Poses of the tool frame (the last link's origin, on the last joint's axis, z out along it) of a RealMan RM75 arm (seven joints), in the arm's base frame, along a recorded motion.
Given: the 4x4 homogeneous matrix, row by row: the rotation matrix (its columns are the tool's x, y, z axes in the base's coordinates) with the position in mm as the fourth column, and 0 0 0 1 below. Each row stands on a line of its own.
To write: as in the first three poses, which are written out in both.
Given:
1:
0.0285 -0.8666 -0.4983 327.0
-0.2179 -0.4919 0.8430 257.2
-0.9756 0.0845 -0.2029 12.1
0 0 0 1
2:
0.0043 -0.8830 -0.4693 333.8
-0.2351 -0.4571 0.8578 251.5
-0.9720 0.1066 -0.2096 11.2
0 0 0 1
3:
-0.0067 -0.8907 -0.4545 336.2
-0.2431 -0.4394 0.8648 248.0
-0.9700 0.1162 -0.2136 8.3
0 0 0 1
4:
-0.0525 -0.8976 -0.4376 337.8
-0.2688 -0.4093 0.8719 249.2
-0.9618 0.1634 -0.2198 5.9
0 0 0 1
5:
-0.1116 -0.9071 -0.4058 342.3
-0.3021 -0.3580 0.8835 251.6
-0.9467 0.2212 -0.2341 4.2
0 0 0 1
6:
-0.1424 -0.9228 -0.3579 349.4
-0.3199 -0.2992 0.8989 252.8
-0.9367 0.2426 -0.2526 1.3
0 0 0 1
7:
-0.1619 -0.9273 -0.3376 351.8
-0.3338 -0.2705 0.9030 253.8
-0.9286 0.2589 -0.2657 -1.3
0 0 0 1
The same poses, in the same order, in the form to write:
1:
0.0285 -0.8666 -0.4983
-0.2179 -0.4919 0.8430
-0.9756 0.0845 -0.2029
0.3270 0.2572 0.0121

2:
0.0043 -0.8830 -0.4693
-0.2351 -0.4571 0.8578
-0.9720 0.1066 -0.2096
0.3338 0.2515 0.0112

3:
-0.0067 -0.8907 -0.4545
-0.2431 -0.4394 0.8648
-0.9700 0.1162 -0.2136
0.3362 0.2480 0.0083

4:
-0.0525 -0.8976 -0.4376
-0.2688 -0.4093 0.8719
-0.9618 0.1634 -0.2198
0.3378 0.2492 0.0059

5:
-0.1116 -0.9071 -0.4058
-0.3021 -0.3580 0.8835
-0.9467 0.2212 -0.2341
0.3423 0.2516 0.0042

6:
-0.1424 -0.9228 -0.3579
-0.3199 -0.2992 0.8989
-0.9367 0.2426 -0.2526
0.3494 0.2528 0.0013

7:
-0.1619 -0.9273 -0.3376
-0.3338 -0.2705 0.9030
-0.9286 0.2589 -0.2657
0.3518 0.2538 -0.0013

